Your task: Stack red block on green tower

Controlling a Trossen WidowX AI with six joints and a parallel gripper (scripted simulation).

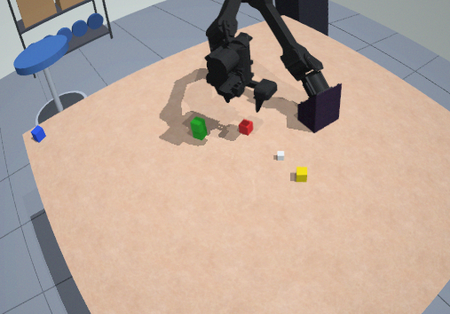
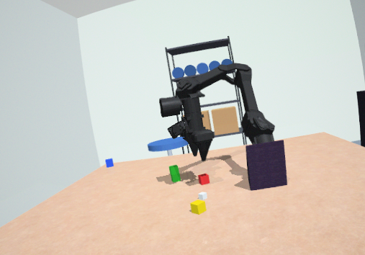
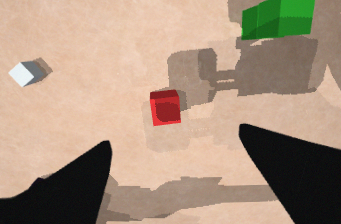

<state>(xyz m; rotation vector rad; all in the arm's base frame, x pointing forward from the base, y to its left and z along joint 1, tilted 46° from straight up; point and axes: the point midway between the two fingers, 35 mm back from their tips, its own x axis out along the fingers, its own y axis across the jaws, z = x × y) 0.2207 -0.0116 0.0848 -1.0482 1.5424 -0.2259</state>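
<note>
Now: gripper tip 70 mm above the red block. Round my gripper tip: yellow cube (230 mm to the left, 80 mm below, 30 mm behind); then white cube (140 mm to the left, 80 mm below, 30 mm behind); then blue cube (610 mm ahead, 400 mm to the right, 70 mm below).
</note>
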